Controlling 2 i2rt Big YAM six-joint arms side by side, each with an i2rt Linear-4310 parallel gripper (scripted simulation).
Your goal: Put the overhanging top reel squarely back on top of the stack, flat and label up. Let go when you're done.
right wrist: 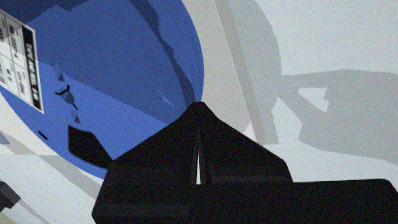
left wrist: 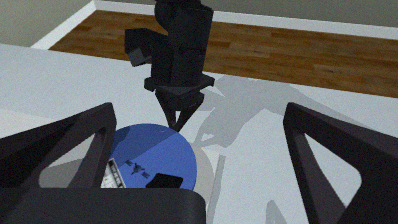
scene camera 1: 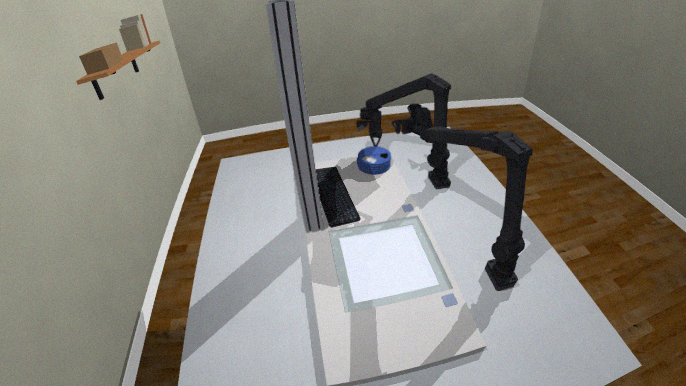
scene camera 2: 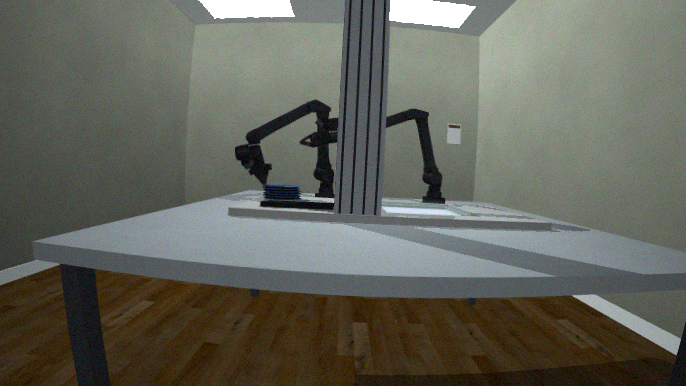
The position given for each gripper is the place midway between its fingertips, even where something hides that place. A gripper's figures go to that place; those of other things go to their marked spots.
Labels:
The left gripper (left wrist: 199, 112): 13 cm from the lens. The right gripper (left wrist: 174, 132) is 42 cm from the lens.

